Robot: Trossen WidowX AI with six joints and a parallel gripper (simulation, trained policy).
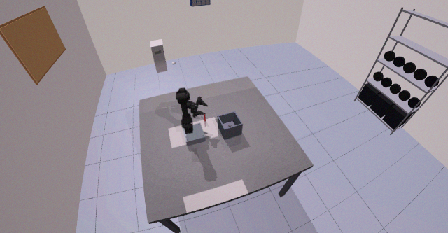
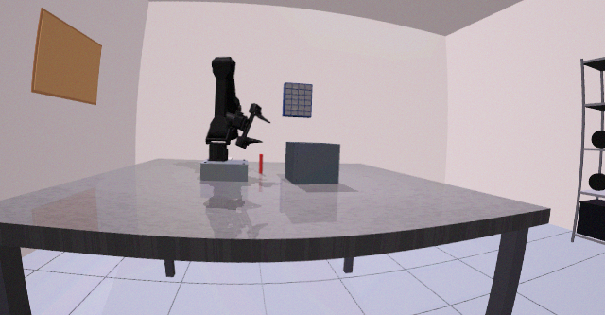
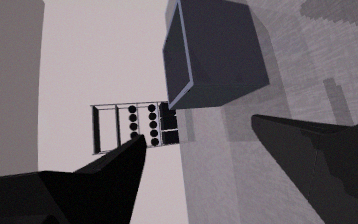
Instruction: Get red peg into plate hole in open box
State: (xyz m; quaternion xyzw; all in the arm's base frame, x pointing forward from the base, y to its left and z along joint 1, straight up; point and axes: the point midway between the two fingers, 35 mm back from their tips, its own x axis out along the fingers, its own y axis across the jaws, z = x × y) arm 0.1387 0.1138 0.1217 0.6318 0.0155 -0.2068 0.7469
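Now: gripper tip 20 mm past the red peg, 40 mm to the right of it and 130 mm above it.
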